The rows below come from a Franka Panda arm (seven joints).
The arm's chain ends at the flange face. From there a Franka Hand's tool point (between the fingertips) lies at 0.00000 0.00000 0.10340 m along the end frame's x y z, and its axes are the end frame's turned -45 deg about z.
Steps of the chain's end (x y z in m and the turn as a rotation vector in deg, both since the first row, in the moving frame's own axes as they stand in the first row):
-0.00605, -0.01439, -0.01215, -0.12, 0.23, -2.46
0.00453, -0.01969, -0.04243, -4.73, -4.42, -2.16
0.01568, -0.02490, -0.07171, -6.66, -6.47, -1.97
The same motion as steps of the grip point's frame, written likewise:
0.00605, -0.01401, -0.01215, -0.25, 0.08, -2.46
0.00548, -0.01011, -0.04309, -0.22, -6.47, -2.16
0.01202, -0.00599, -0.07306, -0.13, -9.28, -1.97

